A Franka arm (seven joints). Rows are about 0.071 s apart.
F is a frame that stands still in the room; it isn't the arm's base.
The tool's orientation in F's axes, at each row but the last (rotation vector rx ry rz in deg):
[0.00, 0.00, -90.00]
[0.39, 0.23, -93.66]
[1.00, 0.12, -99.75]
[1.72, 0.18, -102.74]
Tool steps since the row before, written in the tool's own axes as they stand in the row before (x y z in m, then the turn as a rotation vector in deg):
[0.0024, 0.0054, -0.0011, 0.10, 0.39, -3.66]
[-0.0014, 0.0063, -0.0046, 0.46, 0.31, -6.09]
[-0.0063, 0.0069, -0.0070, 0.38, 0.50, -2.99]
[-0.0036, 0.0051, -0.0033, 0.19, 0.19, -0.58]
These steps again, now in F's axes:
[0.0054, -0.0024, -0.0011, 0.39, -0.10, -3.66]
[0.0064, 0.0010, -0.0046, 0.29, -0.44, -6.09]
[0.0079, 0.0051, -0.0069, 0.46, -0.43, -2.99]
[0.0058, 0.0024, -0.0031, 0.15, -0.22, -0.58]

